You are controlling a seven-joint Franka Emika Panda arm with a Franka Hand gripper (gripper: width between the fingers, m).
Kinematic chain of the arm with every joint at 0, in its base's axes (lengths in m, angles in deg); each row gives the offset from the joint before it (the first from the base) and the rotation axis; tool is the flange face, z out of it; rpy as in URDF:
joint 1: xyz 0 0 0.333 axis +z
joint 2: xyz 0 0 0 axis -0.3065 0.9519 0
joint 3: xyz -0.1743 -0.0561 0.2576 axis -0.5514 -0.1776 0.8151
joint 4: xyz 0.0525 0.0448 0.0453 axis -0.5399 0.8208 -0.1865
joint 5: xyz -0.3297 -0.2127 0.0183 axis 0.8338 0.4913 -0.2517
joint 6: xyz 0 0 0 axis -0.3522 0.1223 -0.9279
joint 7: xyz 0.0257 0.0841 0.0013 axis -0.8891 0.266 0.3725
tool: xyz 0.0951 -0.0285 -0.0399 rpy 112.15 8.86 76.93
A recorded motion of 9 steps. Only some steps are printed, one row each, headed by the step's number.
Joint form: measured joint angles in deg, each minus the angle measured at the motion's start. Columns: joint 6, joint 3, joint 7, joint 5, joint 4, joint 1, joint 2.
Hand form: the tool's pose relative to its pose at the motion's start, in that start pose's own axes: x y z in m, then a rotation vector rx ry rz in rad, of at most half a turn. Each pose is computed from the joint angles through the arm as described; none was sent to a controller.
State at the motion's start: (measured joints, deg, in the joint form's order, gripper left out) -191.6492 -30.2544 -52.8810 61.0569 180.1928 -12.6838 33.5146
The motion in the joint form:
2: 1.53 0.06 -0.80 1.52 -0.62 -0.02 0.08
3: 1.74 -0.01 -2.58 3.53 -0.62 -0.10 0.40
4: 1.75 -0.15 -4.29 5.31 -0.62 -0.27 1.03
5: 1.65 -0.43 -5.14 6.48 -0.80 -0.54 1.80
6: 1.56 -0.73 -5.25 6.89 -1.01 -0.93 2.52
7: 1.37 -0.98 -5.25 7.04 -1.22 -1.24 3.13
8: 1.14 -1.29 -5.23 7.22 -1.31 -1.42 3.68
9: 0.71 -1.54 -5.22 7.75 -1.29 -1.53 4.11
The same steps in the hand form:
2: 0.0003 -0.0013 -0.0010 -0.0228 -0.0024 -0.0087
3: 0.0004 0.0000 0.0020 -0.0446 0.0062 -0.0040
4: 0.0015 0.0025 0.0073 -0.0668 0.0132 0.0052
5: 0.0048 0.0057 0.0124 -0.0835 0.0183 0.0120
6: 0.0093 0.0099 0.0169 -0.0943 0.0186 0.0193
7: 0.0132 0.0131 0.0203 -0.1002 0.0192 0.0262
8: 0.0161 0.0163 0.0239 -0.1063 0.0195 0.0311
9: 0.0181 0.0186 0.0269 -0.1117 0.0240 0.0286

